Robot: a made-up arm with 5 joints.
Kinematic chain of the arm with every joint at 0, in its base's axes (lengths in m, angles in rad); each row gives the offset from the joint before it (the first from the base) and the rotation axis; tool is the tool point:
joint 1: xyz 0 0 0.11 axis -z
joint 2: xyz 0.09 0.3 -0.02 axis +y
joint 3: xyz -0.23 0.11 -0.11 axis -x
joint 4: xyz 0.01 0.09 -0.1 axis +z
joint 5: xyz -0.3 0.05 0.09 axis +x
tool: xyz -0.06 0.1 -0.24
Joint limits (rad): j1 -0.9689..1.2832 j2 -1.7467..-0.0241 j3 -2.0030..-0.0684 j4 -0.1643..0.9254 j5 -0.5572..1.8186
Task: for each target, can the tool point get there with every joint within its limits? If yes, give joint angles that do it. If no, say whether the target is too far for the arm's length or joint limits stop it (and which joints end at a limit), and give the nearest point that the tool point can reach.
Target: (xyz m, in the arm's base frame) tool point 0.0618 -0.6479 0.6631
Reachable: no: joint limits stop it (at a limit: joint 1, joint 2, joint 3, joint 4) | nearest point -0.3524 -0.2987 0.2934 | short by 0.656 m
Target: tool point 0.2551 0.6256 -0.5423
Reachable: yes | joints -0.1031 -1.5916 -0.8718 0.6619 0.2991
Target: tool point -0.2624 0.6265 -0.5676
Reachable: yes | joints -0.7562 -1.3229 -0.2953 0.1975 -0.0313
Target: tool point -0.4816 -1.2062 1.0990
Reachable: no: too far | nearest point -0.4184 -0.2603 0.3569 | short by 1.204 m
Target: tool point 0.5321 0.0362 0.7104
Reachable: no: joint limits stop it (at a limit: joint 1, joint 2, joint 4) | nearest point 0.3330 0.5600 0.4171 | short by 0.632 m
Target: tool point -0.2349 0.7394 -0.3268
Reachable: yes | joints 0.1755 -0.5118 -1.1097 0.2893 -0.1571
